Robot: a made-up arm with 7 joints. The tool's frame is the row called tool.
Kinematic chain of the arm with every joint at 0, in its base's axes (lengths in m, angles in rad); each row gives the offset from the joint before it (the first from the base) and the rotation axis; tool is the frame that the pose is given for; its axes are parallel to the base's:
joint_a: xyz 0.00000 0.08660 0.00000 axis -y
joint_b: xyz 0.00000 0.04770 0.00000 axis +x
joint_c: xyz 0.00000 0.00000 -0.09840 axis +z
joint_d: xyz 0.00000 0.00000 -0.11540 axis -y
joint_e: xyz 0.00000 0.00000 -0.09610 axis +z
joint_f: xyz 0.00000 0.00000 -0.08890 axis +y
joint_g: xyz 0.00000 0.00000 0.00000 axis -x
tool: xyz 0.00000 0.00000 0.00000
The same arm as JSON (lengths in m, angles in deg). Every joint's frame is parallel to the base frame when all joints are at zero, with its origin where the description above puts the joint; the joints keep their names.
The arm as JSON. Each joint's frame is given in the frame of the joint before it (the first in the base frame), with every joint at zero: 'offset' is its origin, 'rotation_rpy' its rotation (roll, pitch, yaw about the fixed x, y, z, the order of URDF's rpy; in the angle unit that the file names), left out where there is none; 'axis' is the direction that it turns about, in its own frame. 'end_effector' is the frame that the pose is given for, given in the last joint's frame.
{
  "length_unit": "m",
  "angle_unit": "deg",
  "chain": [
    {
      "id": "joint_a",
      "offset": [
        0.0,
        0.0866,
        0.0
      ],
      "axis": [
        0.0,
        -1.0,
        0.0
      ]
    },
    {
      "id": "joint_b",
      "offset": [
        0.0,
        0.0477,
        0.0
      ],
      "axis": [
        1.0,
        0.0,
        0.0
      ]
    },
    {
      "id": "joint_c",
      "offset": [
        0.0,
        0.0,
        -0.0984
      ],
      "axis": [
        0.0,
        0.0,
        1.0
      ]
    },
    {
      "id": "joint_d",
      "offset": [
        0.0,
        0.0,
        -0.1154
      ],
      "axis": [
        0.0,
        -1.0,
        0.0
      ]
    },
    {
      "id": "joint_e",
      "offset": [
        0.0,
        0.0,
        -0.0961
      ],
      "axis": [
        0.0,
        0.0,
        1.0
      ]
    },
    {
      "id": "joint_f",
      "offset": [
        0.0,
        0.0,
        -0.0889
      ],
      "axis": [
        0.0,
        1.0,
        0.0
      ]
    },
    {
      "id": "joint_g",
      "offset": [
        0.0,
        0.0,
        0.0
      ],
      "axis": [
        -1.0,
        0.0,
        0.0
      ]
    }
  ],
  "end_effector": {
    "offset": [
      0.0,
      0.0,
      0.0
    ]
  }
}

